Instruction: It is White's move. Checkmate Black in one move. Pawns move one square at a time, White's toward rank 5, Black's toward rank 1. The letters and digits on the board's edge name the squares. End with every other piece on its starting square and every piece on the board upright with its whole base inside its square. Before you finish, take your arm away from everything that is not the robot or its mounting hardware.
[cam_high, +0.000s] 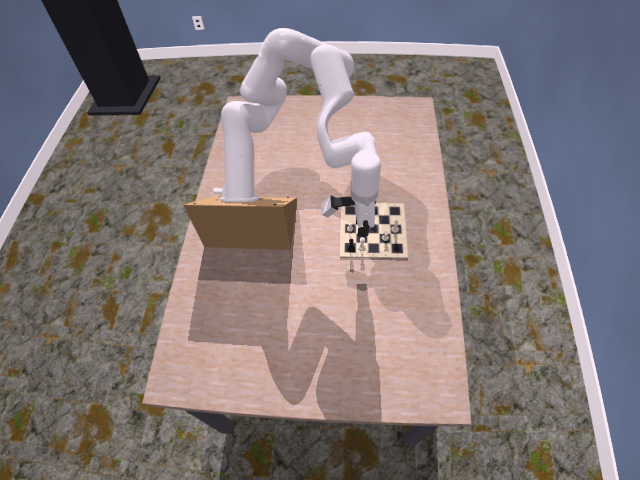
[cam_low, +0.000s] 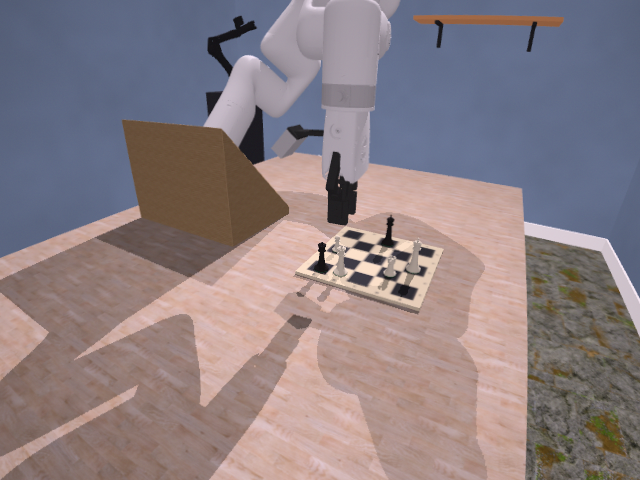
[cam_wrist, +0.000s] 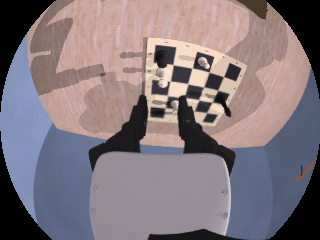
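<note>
The white chess piece lies 100 mm below my hand. Round my hand: tall white piece: 110 mm ahead, 80 mm to the left, 90 mm below; then white pawn: 40 mm behind, 70 mm to the left, 110 mm below; then small chessboard: 40 mm ahead, 80 mm to the left, 120 mm below.
</note>
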